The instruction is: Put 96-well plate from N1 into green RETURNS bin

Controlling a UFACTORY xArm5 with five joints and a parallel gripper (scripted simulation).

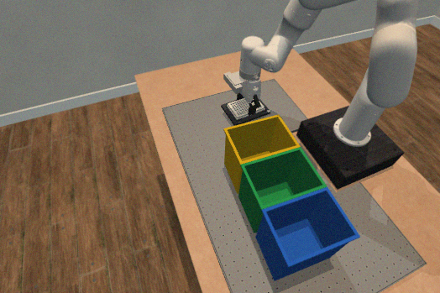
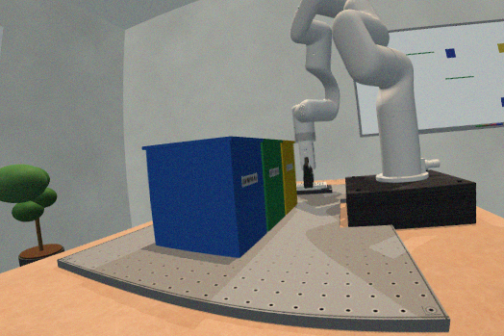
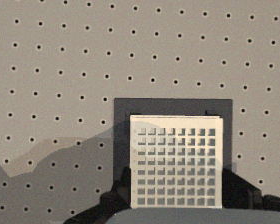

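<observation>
My hand is 1 cm above the white 96-well plate. Round my hand: nest frame: 2 cm below; then yellow bin: 14 cm ahead, 25 cm to the left, 6 cm above; then green bin: 17 cm ahead, 37 cm to the left, 6 cm above.
</observation>
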